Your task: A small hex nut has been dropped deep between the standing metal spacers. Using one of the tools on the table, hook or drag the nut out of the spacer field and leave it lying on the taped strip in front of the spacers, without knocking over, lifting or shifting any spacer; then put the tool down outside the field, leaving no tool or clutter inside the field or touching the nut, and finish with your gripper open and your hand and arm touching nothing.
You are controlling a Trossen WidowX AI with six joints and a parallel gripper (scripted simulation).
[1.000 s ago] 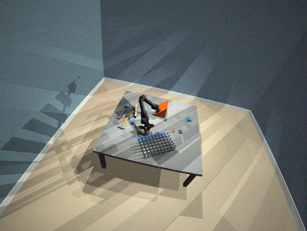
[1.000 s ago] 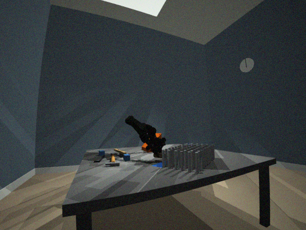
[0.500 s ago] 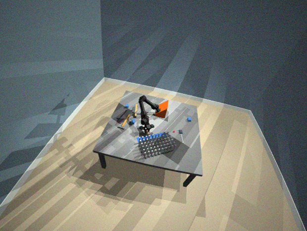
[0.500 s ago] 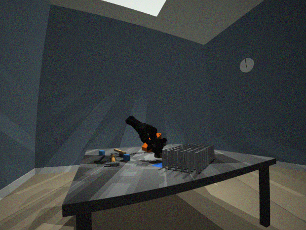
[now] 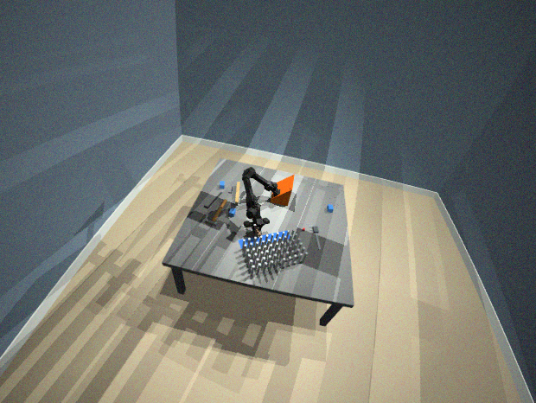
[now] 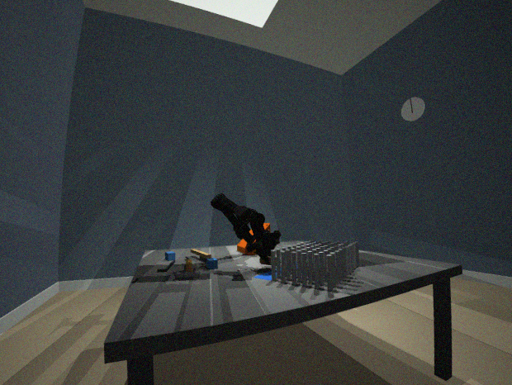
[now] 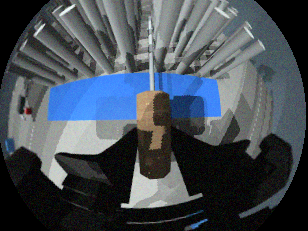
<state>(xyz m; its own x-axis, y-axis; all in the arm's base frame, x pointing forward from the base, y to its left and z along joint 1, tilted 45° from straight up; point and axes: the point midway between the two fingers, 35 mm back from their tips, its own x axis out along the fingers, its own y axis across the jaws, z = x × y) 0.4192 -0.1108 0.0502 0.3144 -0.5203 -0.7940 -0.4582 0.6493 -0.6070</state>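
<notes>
Now: gripper tip 70 mm to the right of the blue taped strip, 30 mm above it and 20 mm short of it. Also, from my gripper tip: hook tool 90 mm ahead, 50 mm to the left; red thing 360 mm to the left, 140 mm behind, 20 mm below.
</notes>
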